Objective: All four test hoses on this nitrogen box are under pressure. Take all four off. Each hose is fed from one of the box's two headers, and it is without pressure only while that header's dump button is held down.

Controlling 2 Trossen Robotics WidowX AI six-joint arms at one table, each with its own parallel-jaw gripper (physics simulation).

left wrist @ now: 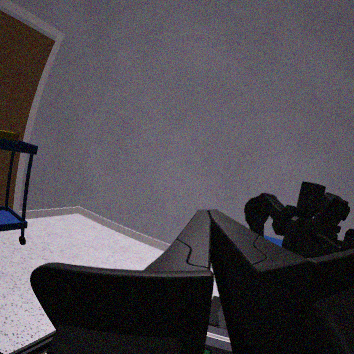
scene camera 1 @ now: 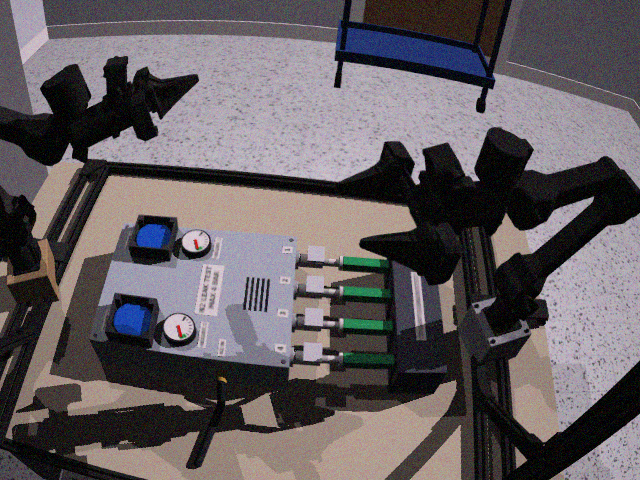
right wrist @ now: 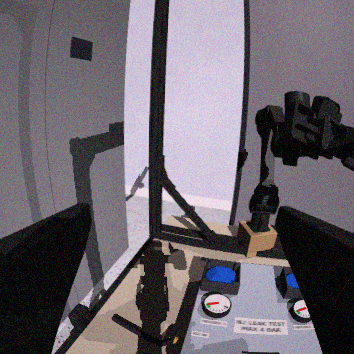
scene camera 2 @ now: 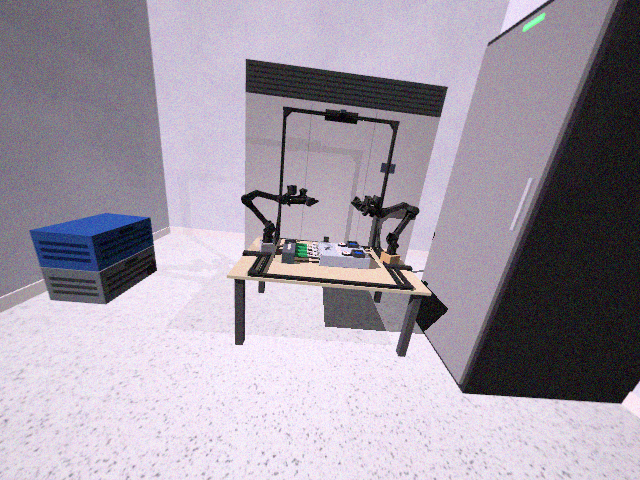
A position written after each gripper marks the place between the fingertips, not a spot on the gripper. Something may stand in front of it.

Observation:
The left gripper (scene camera 1: 198,77) is shut, with nothing in its grasp. The right gripper (scene camera 1: 347,213) is open, with nothing in its grasp. Also in view: a grey nitrogen box (scene camera 1: 233,297).
The left gripper also shows in the left wrist view (left wrist: 206,218). The right gripper is seen too in the right wrist view (right wrist: 186,216). The grey nitrogen box is seen too in the right wrist view (right wrist: 260,304) and in scene camera 2 (scene camera 2: 329,254).

